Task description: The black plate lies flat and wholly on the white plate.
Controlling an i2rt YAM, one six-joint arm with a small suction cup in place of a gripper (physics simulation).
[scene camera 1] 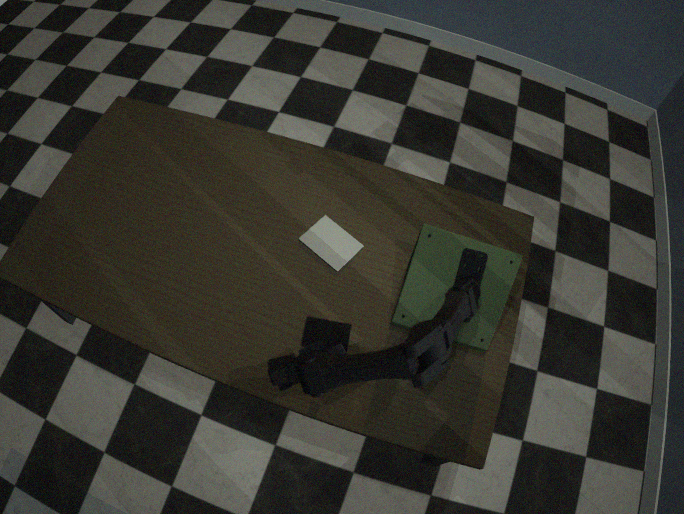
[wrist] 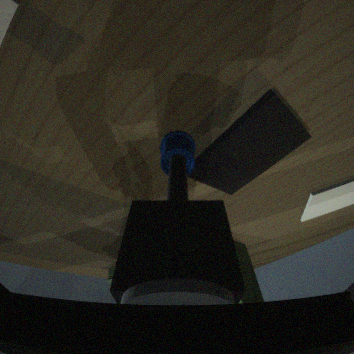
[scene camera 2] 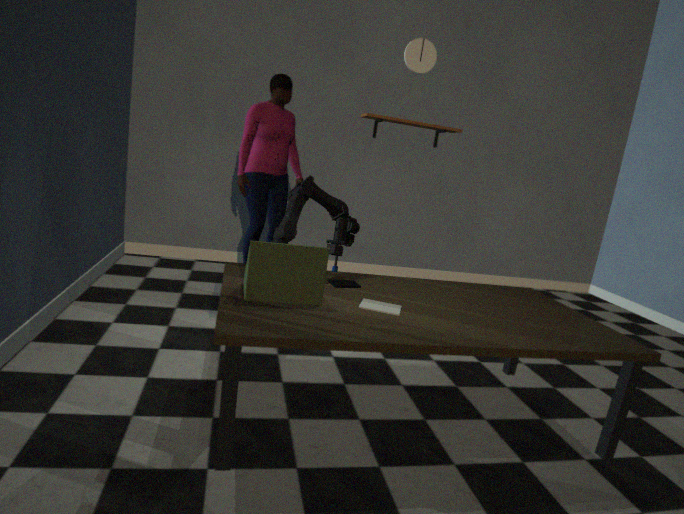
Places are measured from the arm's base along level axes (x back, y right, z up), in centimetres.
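Pixels of known places: hand at its tool point: (wrist: 177, 146) (scene camera 2: 334, 271); arm's base at its link origin: (scene camera 1: 466, 285) (scene camera 2: 279, 259).
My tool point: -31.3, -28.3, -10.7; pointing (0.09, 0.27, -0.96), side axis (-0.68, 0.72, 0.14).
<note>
Ahead of a thing's pixels: the offset from my tool point to its top centre, as dx, dy, dz. Level surfaces: height alone.
The black plate @[-2.6, +9.3, -2.4] (scene camera 1: 327, 332) (scene camera 2: 344, 283) (wrist: 257, 142) lies flat on the wooden table, partly covered by the arm in scene camera 1. The white plate @[-9.2, +38.3, -2.8] (scene camera 1: 331, 243) (scene camera 2: 380, 306) (wrist: 332, 200) lies flat on the table, apart from the black plate. My gripper, a blue suction cup (scene camera 2: 334, 269) (wrist: 178, 145), points down above the table, a little way up. In the wrist view it appears beside one corner of the black plate. It is open and carries nothing. The arm hides the cup in scene camera 1.
A green block (scene camera 1: 423, 276) (scene camera 2: 286, 274) stands under the arm's base at one end of the wooden table @[dz -3.3] (scene camera 1: 193, 221) (scene camera 2: 470, 315). The table's long edge runs close to the arm's wrist in scene camera 1. A person in pink (scene camera 2: 269, 138) stands behind the arm.
</note>
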